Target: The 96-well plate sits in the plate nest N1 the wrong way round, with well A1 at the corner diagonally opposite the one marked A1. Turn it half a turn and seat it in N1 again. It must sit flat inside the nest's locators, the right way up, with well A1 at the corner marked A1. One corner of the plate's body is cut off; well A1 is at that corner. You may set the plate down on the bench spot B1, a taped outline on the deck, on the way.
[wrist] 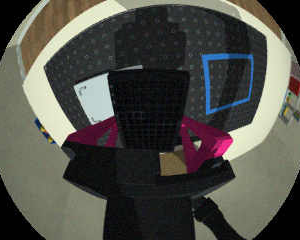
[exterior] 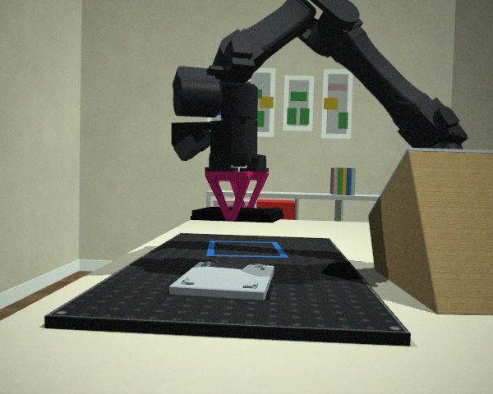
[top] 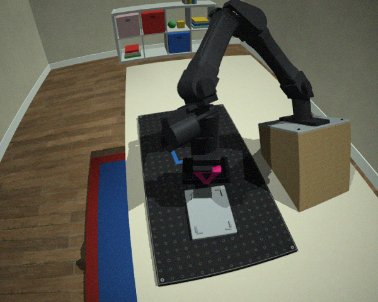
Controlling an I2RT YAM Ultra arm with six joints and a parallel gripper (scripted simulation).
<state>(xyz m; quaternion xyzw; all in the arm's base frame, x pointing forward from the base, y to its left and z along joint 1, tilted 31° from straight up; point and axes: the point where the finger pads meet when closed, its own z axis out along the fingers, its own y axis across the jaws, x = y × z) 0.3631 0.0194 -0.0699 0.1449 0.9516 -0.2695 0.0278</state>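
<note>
My gripper is now 10 mm short of the grey plate nest N1, 80 mm to the right of it and 90 mm above it. The rest, counted from my hand: black 96-well plate right at my hand.
</note>
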